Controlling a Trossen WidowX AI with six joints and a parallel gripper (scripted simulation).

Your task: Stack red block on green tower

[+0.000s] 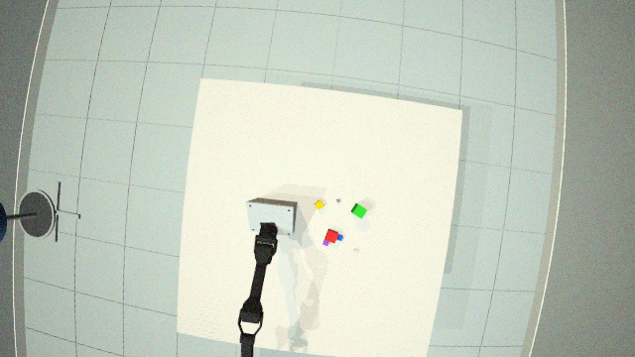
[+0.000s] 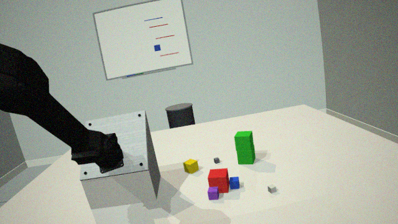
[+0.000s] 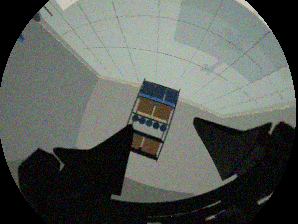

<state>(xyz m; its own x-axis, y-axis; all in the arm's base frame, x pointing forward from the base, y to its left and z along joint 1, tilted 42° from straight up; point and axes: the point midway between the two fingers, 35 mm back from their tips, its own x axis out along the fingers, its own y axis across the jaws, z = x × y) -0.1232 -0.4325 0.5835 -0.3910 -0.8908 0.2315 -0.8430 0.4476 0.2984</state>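
Now: the red block 67 cm to the left of my gripper tip, 42 cm ahead of it and 22 cm below it. From my gripper tip the other things lie so: purple cube (64 cm to the left, 39 cm ahead, 23 cm below); then yellow cube (82 cm to the left, 37 cm ahead, 22 cm below); then blue cube (66 cm to the left, 46 cm ahead, 23 cm below).
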